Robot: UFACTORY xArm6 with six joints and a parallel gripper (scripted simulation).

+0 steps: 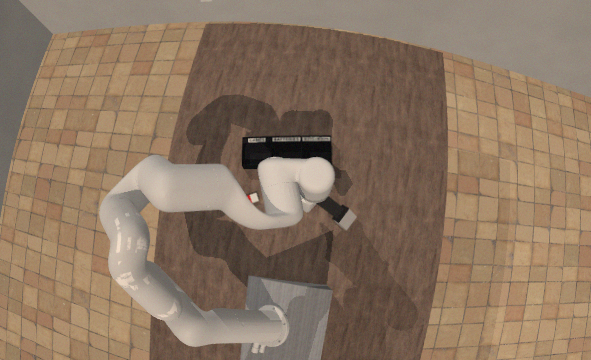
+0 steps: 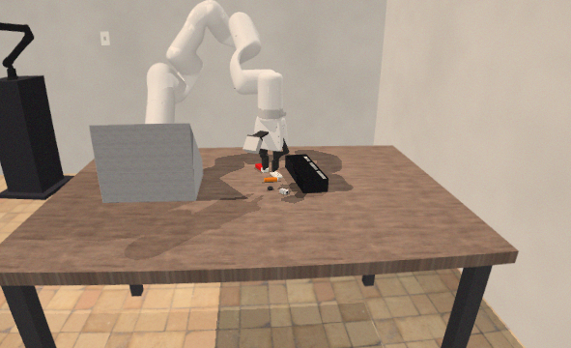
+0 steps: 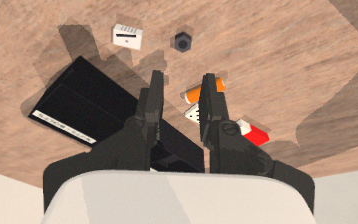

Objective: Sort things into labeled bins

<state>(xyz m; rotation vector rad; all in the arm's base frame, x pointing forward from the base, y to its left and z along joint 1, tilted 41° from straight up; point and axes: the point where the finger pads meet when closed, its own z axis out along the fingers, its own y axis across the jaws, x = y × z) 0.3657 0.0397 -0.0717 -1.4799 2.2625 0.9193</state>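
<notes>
The black nut is 9 cm below my hand. Round my hand: white domino (1 cm ahead, 12 cm to the left, 9 cm below); orange battery (7 cm to the left, 8 cm below); eraser (4 cm behind, 18 cm to the left, 8 cm below).
</notes>
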